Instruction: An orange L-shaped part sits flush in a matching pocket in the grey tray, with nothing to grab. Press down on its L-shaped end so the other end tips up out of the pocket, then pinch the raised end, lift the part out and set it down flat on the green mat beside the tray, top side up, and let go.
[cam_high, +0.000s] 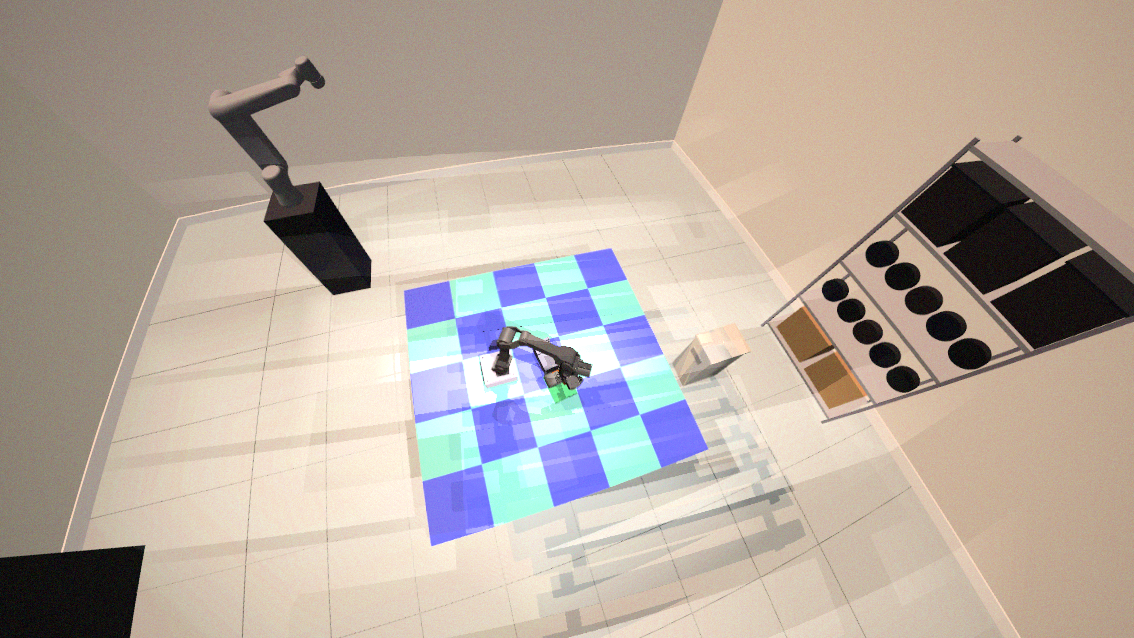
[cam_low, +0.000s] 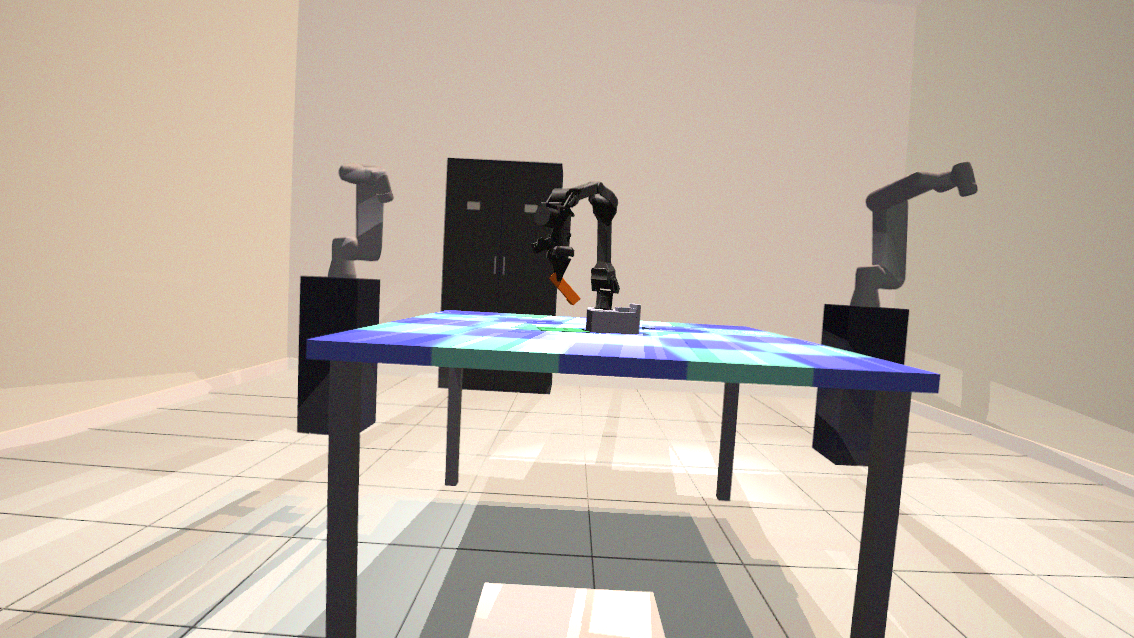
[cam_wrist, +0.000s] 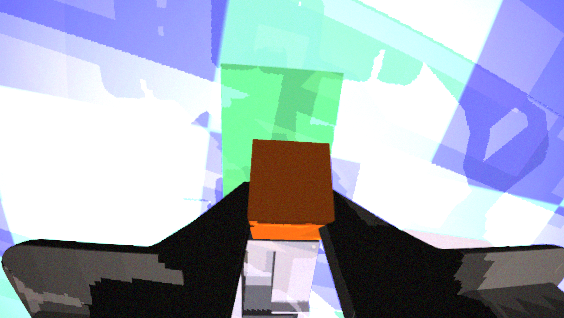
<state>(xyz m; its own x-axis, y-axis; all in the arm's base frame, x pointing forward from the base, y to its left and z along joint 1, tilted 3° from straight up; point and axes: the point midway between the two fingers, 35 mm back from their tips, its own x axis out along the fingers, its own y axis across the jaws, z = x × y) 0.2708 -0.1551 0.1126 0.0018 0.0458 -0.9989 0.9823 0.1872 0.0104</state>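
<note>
My gripper tip is 10 mm past the green mat, 20 mm to the right of it and 160 mm above it. Round my gripper tip: orange L-shaped part (20 mm behind, 30 mm to the left, 30 mm below).
</note>
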